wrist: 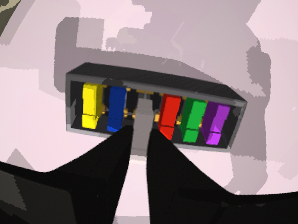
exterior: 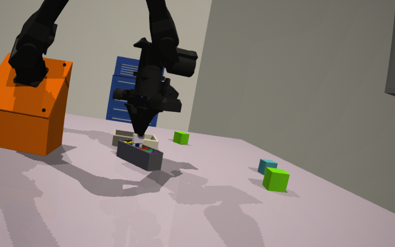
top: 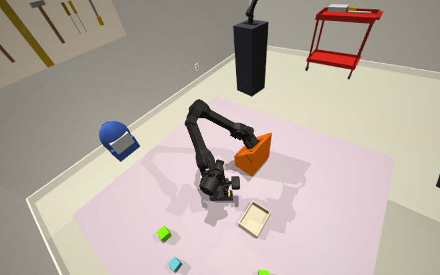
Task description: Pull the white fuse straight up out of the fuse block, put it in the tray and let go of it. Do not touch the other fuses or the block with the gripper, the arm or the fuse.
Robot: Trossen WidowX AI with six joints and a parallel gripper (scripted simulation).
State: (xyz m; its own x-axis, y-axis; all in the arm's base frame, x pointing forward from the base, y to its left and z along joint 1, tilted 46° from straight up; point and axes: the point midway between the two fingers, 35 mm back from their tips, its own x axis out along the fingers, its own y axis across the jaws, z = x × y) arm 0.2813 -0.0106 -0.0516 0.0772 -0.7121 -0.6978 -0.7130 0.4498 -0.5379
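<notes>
The blue fuse is 4 cm below my gripper tip, 1 cm to the left of it and 1 cm behind it. The rest, counted from my gripper tip: yellow fuse 4 cm below, 2 cm to the left, 2 cm behind; white fuse 1 cm below; red fuse 4 cm below, 1 cm to the right, 1 cm ahead.
</notes>
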